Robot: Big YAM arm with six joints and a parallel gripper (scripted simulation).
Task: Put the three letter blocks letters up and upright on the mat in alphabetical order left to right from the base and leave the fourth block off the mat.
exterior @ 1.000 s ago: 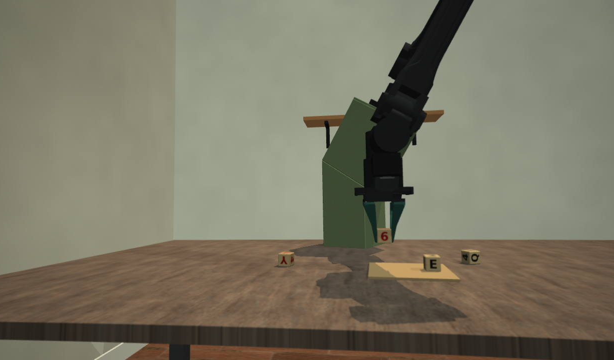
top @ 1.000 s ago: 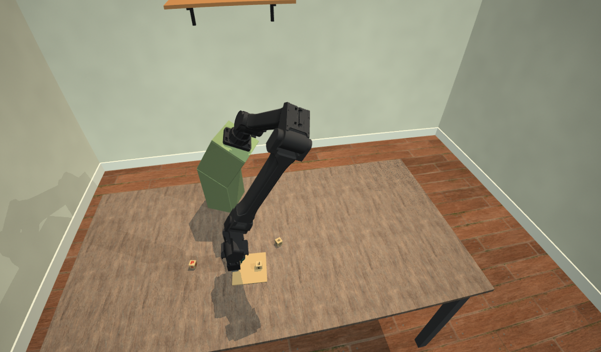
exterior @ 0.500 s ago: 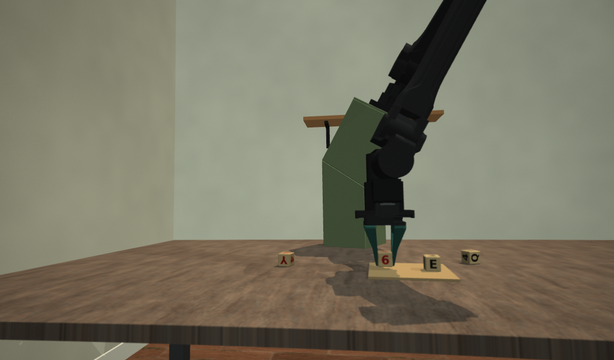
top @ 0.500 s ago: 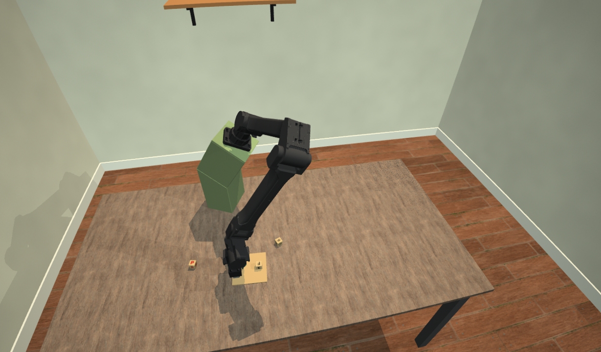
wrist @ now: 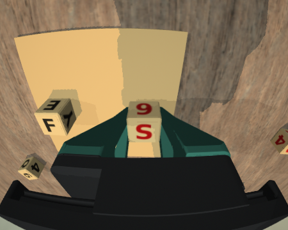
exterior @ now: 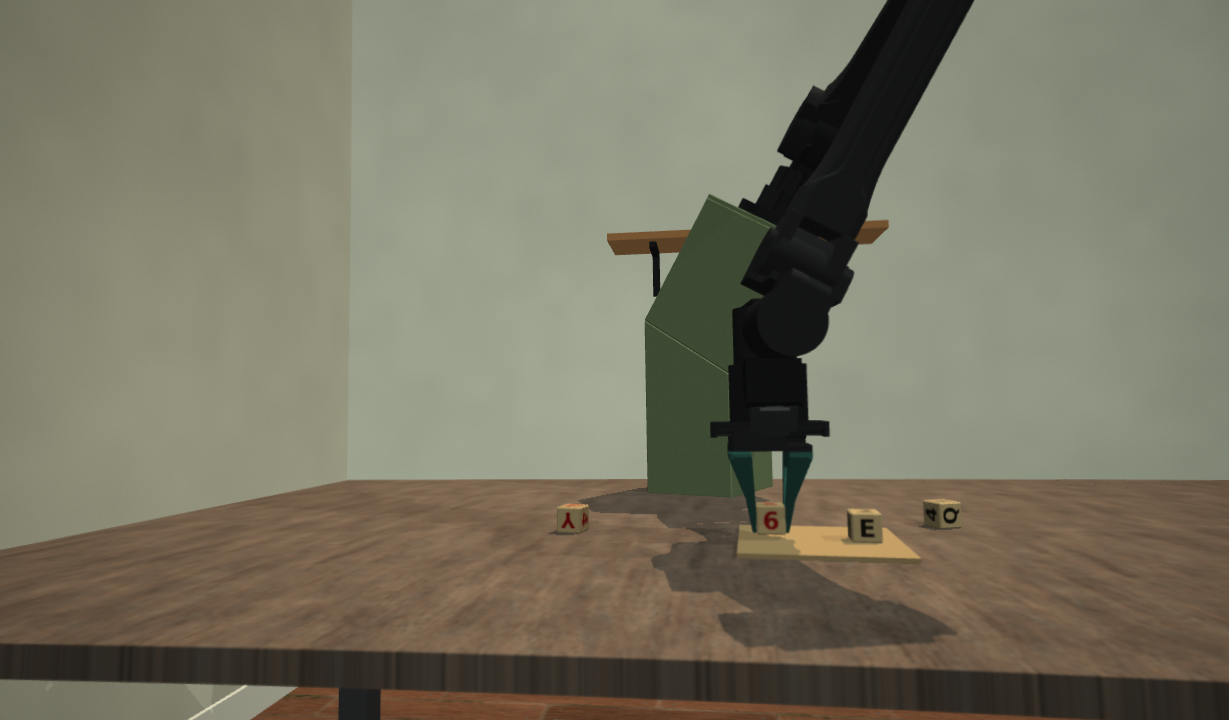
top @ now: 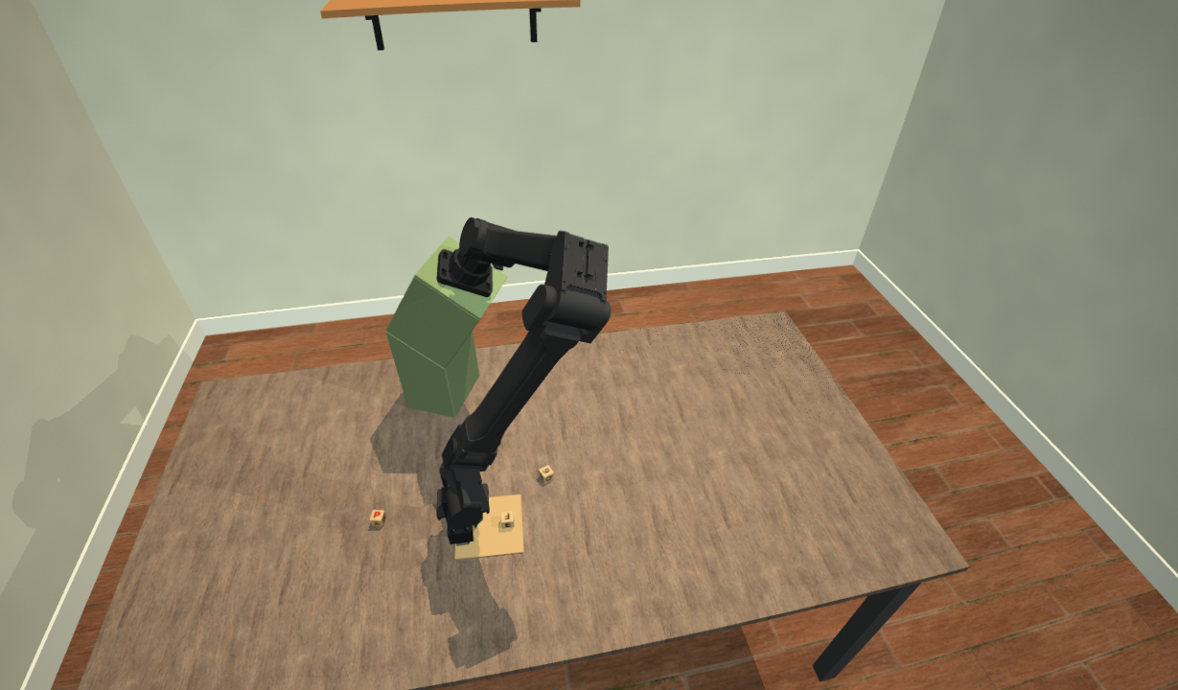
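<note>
The tan mat lies 4 cm to the left of my hand and 2 cm below it.
</note>
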